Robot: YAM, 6 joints.
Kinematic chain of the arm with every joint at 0, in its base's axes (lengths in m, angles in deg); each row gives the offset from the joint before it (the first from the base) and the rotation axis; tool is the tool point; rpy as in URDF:
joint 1: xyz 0 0 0.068 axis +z
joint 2: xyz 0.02 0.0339 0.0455 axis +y
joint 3: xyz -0.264 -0.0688 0 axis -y
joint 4: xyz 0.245 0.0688 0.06 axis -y
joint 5: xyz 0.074 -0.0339 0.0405 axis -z
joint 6: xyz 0.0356 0 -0.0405 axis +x
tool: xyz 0 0 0 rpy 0 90 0
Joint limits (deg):
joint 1: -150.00..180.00
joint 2: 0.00..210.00
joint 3: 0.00..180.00
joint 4: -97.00..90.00
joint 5: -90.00..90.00
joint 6: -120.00..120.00
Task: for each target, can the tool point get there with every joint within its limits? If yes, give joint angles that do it. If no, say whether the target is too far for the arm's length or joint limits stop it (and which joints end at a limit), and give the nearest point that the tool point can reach.
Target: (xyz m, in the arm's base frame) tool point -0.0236 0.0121 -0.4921
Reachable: no: joint limits stop it (at a limit: joint 2) | nearest point -0.0845 0.0433 -0.3461 | short by 0.161 m
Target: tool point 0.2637 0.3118 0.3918
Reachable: yes | joints 53.07 117.11 134.39 -76.73 41.21 97.25
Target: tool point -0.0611 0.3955 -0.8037
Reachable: no: too far | nearest point -0.0484 0.3135 -0.3738 | short by 0.438 m
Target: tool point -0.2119 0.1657 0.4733
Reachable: yes | joints 146.79 74.94 67.46 57.02 39.30 -19.65
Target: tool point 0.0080 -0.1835 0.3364
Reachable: yes | joints -83.34 59.02 64.77 -60.76 22.00 23.91
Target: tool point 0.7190 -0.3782 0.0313
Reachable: no: too far | nearest point 0.5686 -0.2991 0.0489 | short by 0.171 m
